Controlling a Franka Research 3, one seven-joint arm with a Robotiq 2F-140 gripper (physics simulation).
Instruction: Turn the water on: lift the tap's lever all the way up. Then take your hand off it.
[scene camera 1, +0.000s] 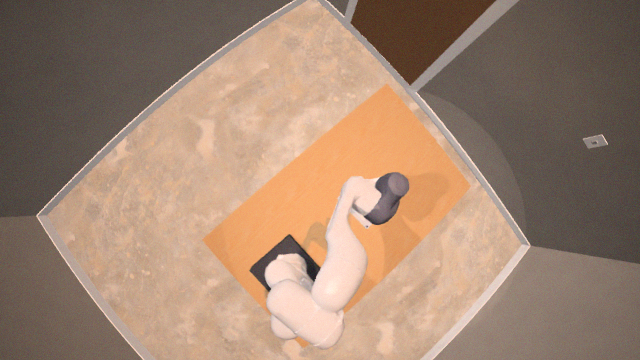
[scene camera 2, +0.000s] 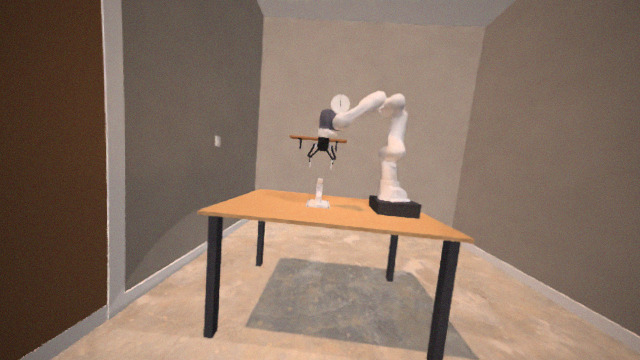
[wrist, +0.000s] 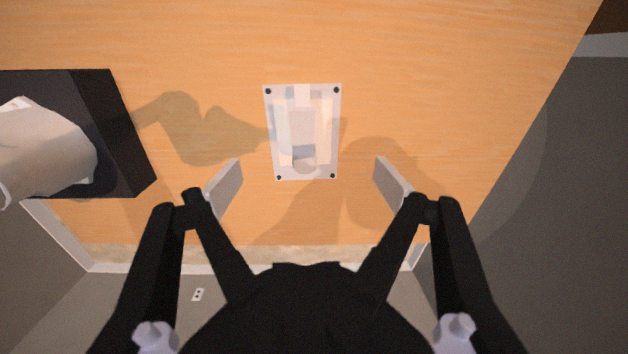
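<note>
The white tap (scene camera 2: 319, 191) (wrist: 303, 127) stands upright on a pale base plate (scene camera 2: 312, 204) (wrist: 331, 171) with dark bolts at its corners, fixed to the table. The lever is at the top of the tap; it blends with the white body, and its exact angle is hard to tell. My gripper (scene camera 2: 320, 165) (wrist: 308, 168) is open and empty. Its fingers are spread wide, one on each side, above the tap's top and apart from it. In scene camera 1 the arm hides the gripper and most of the tap; a corner of the base plate (scene camera 1: 367, 225) shows.
The orange table (scene camera 1: 300, 180) (scene camera 2: 280, 212) (wrist: 440, 60) bears the tap and the arm's black base block (scene camera 1: 260, 270) (scene camera 2: 395, 208) (wrist: 112, 135). In scene camera 2 a brown shelf (scene camera 2: 302, 137) and a round clock (scene camera 2: 340, 103) are behind the arm.
</note>
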